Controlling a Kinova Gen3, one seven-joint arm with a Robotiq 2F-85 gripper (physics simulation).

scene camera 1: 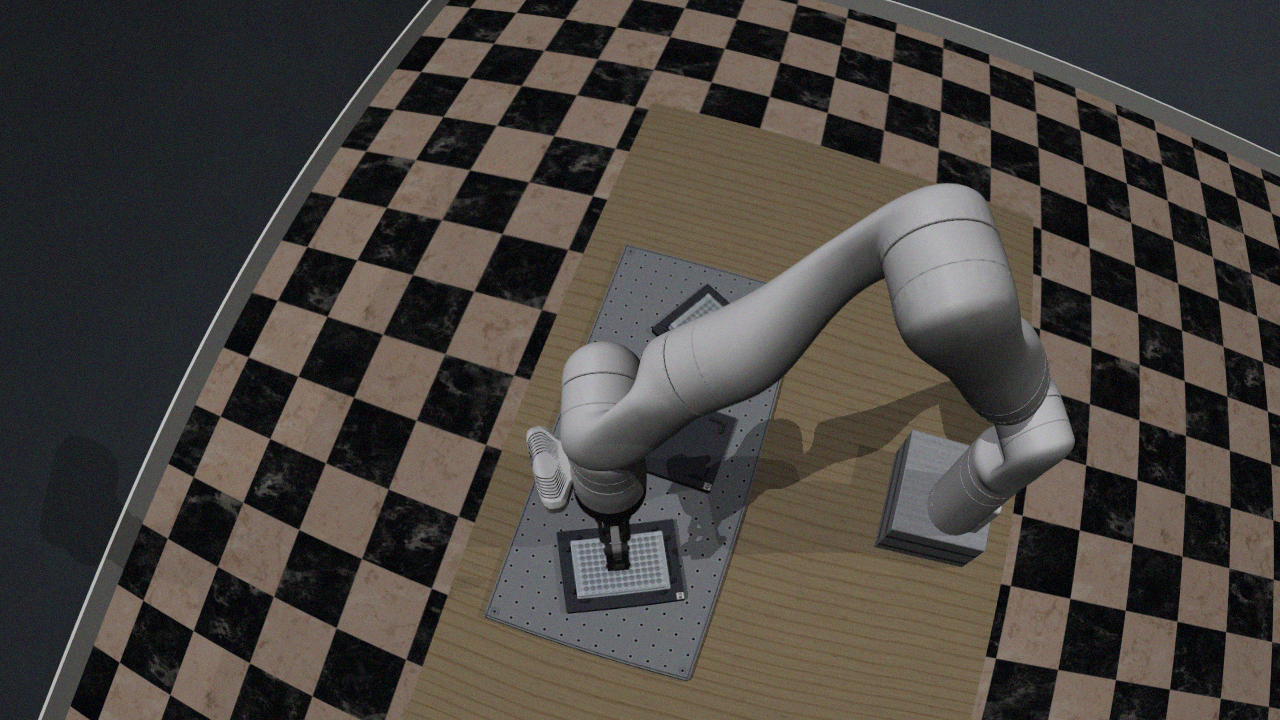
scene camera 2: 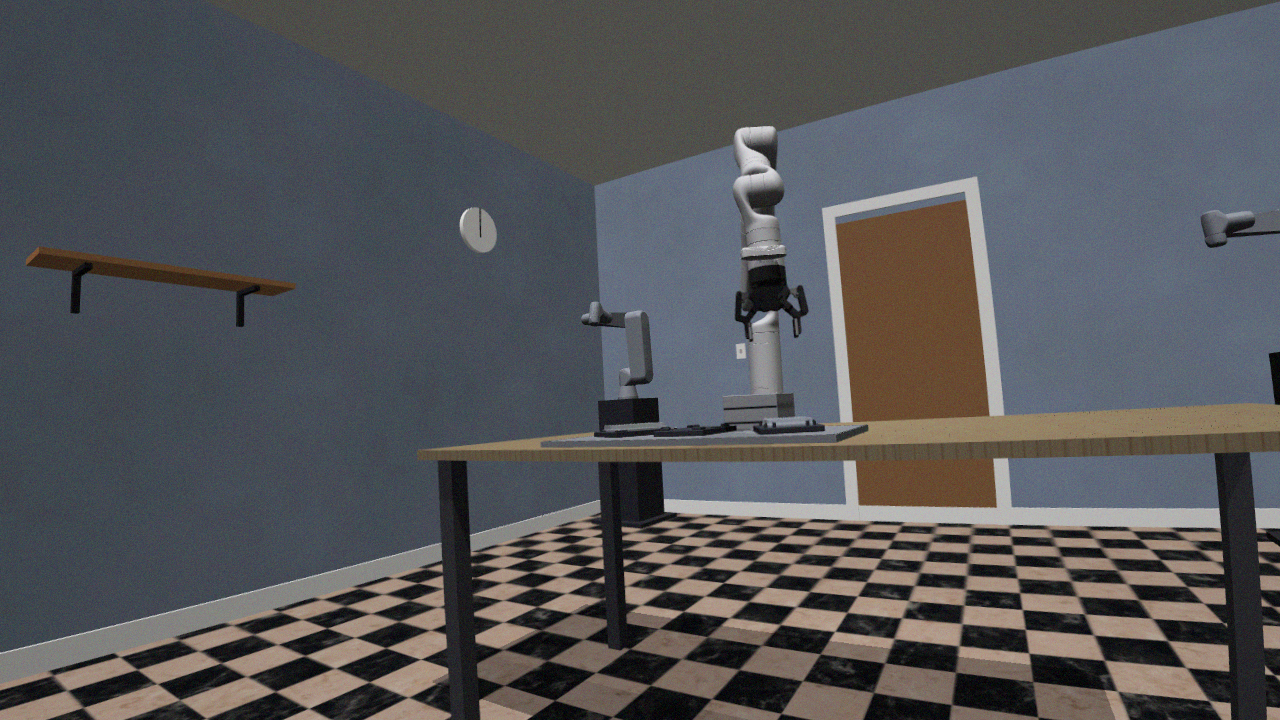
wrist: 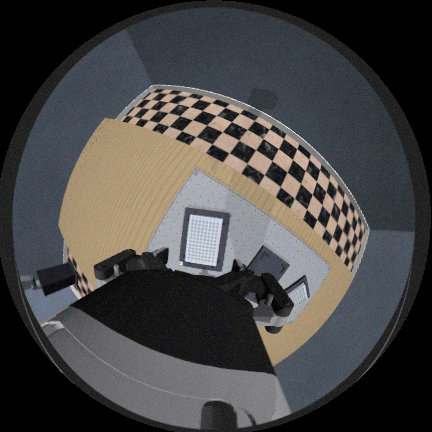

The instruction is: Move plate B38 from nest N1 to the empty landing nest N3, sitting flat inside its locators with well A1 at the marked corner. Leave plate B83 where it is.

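A pale 96-well plate [scene camera 1: 648,582] [scene camera 2: 787,421] [wrist: 204,240] lies flat in the dark nest at one end of the pegboard. A second pale plate [scene camera 1: 702,308] [wrist: 300,296] sits in the rotated nest at the other end, partly hidden by the arm in scene camera 1. The dark nest between them [scene camera 1: 716,443] [scene camera 2: 693,430] [wrist: 267,265] is empty. I cannot read any plate or nest labels. My gripper [scene camera 1: 617,559] [scene camera 2: 773,335] [wrist: 199,260] is open and empty, high above the first plate, pointing down.
The grey pegboard [scene camera 1: 626,640] [scene camera 2: 581,441] [wrist: 195,190] bears the nests and lies on the wooden table [scene camera 1: 805,626] [scene camera 2: 1029,431] [wrist: 115,190]. The arm's base block [scene camera 1: 926,456] [scene camera 2: 759,404] stands on the table beside it. A wall shelf [scene camera 2: 161,271] is far off.
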